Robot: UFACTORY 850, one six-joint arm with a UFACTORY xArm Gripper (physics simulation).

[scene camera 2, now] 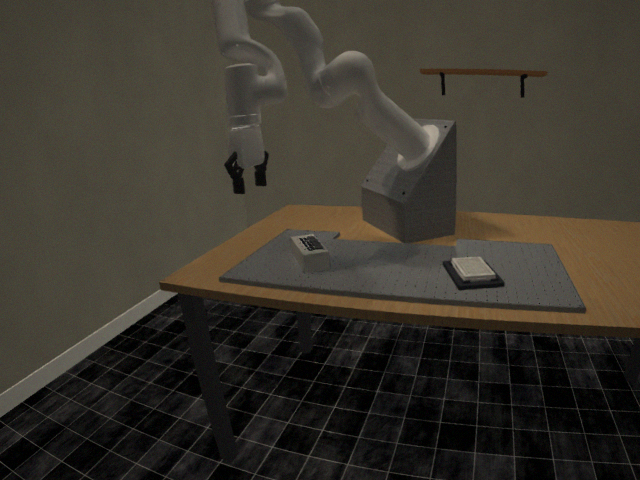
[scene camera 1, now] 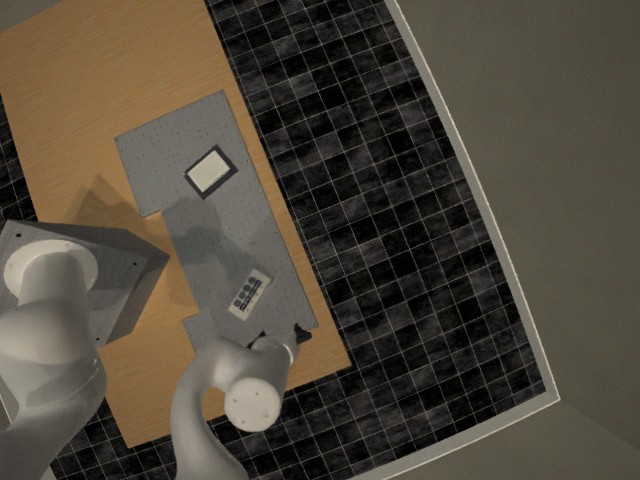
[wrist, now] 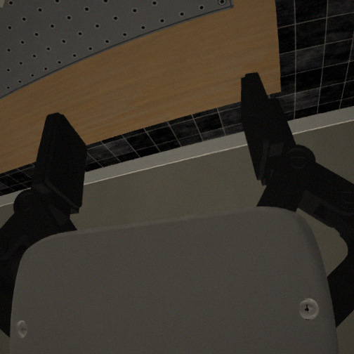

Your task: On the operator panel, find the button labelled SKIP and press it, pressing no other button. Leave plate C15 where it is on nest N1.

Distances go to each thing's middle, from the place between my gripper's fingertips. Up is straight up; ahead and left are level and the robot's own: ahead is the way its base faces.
Labels:
I see the plate C15 (scene camera 1: 209,170) 57 cm to the left of my hand and 21 cm below it.

